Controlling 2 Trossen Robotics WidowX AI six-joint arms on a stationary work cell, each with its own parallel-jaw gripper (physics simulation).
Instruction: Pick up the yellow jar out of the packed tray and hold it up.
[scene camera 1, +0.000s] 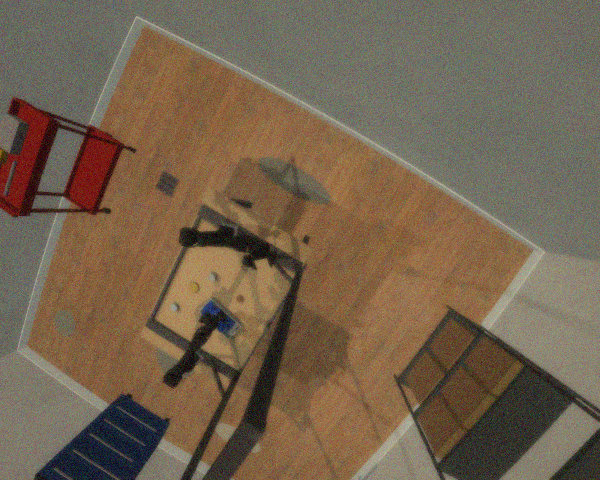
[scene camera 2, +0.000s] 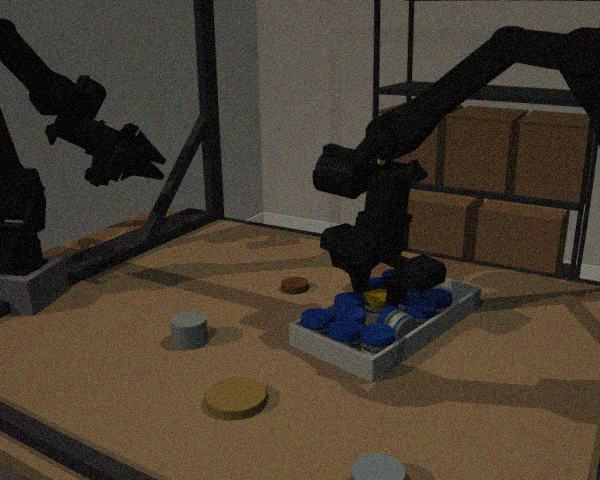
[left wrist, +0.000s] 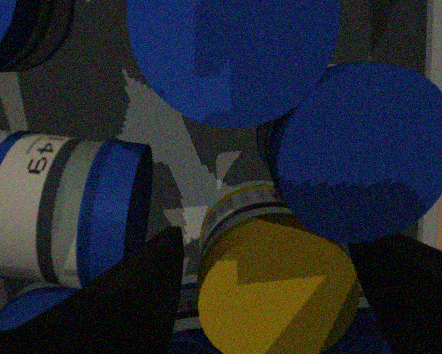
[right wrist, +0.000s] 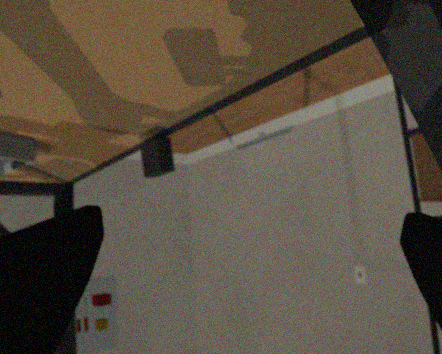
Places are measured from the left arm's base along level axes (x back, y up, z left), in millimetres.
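Pixels of known places: left gripper, fingertip midpoint: (scene camera 2: 373, 309) (left wrist: 265, 236); right gripper, fingertip midpoint: (scene camera 1: 264, 268) (scene camera 2: 164, 169) (right wrist: 253, 224); left arm's base, origin of the base link: (scene camera 1: 194, 357); right arm's base, origin of the base link: (scene camera 1: 228, 232) (scene camera 2: 21, 266).
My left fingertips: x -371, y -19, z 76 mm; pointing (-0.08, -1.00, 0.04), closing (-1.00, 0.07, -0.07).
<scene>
For each thing: its middle in the pictures, then the offset to it from my left fingertips. "spot": a spot on its surface instead.
- yellow jar, body centre: (left wrist: 266, 262) (scene camera 2: 377, 307) dx +0, dy -1, dz -10 mm
- grey tray, surface spot: (scene camera 2: 330, 351) spot: dx +26, dy -6, dz +123 mm
- blue lid, body centre: (left wrist: 337, 140) (scene camera 2: 349, 311) dx -23, dy -1, dz +27 mm
- yellow disc, body centre: (scene camera 2: 235, 397) (scene camera 1: 193, 287) dx +1, dy -19, dz +261 mm
- grey cylinder, body centre: (scene camera 2: 189, 330) (scene camera 1: 212, 277) dx -157, dy -8, dz +210 mm
- brown disc, body centre: (scene camera 2: 294, 285) (scene camera 1: 239, 298) dx -174, dy -19, dz -16 mm
- pale cylinder, body centre: (scene camera 1: 174, 307) dx +211, dy -13, dz +265 mm
The yellow jar (scene camera 2: 376, 298) (left wrist: 270, 300) stands in the grey tray (scene camera 2: 330, 351) among blue-lidded jars, its yellow lid up and slightly tilted in the left wrist view. My left gripper (scene camera 2: 376, 294) (left wrist: 265, 236) points down over the tray, partly open, with one finger on each side of the yellow lid and nothing gripped. A blue lid (left wrist: 360, 150) overlaps the yellow jar's edge in the left wrist view. A jar (scene camera 2: 397, 321) (left wrist: 25, 210) lies on its side close by. My right gripper (scene camera 2: 163, 169) (right wrist: 253, 224) is wide open and empty, raised high away from the tray.
On the table are a yellow disc (scene camera 2: 235, 397) (scene camera 1: 194, 286), a grey cylinder (scene camera 2: 188, 331) (scene camera 1: 213, 276), a brown disc (scene camera 2: 295, 285) (scene camera 1: 240, 298) and another pale cylinder (scene camera 2: 377, 470) (scene camera 1: 175, 306). A dark upright post (scene camera 2: 209, 100) stands at the table's edge.
</scene>
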